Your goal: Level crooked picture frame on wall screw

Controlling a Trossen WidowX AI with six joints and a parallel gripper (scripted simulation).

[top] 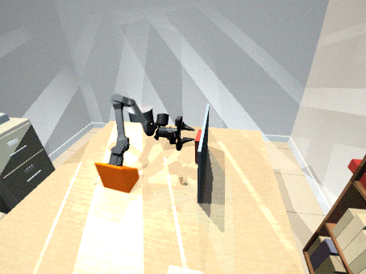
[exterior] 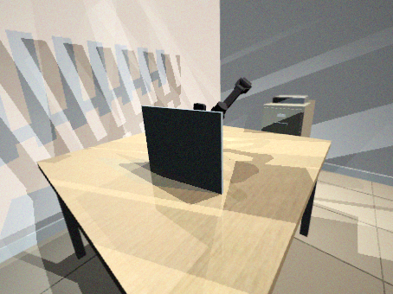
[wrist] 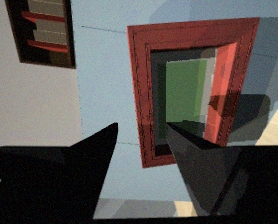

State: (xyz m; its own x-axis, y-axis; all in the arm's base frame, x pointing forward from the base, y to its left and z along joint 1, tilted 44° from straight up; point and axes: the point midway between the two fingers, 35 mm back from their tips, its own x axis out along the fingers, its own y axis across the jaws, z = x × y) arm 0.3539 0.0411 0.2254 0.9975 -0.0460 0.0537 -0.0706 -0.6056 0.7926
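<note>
Right now my gripper tip is 50 mm above the red picture frame, 40 mm short of it and 20 mm to the left of it. From my gripper tip the other things lie so: pale blue wall panel 70 mm below, 50 mm ahead, 20 mm to the right.
</note>
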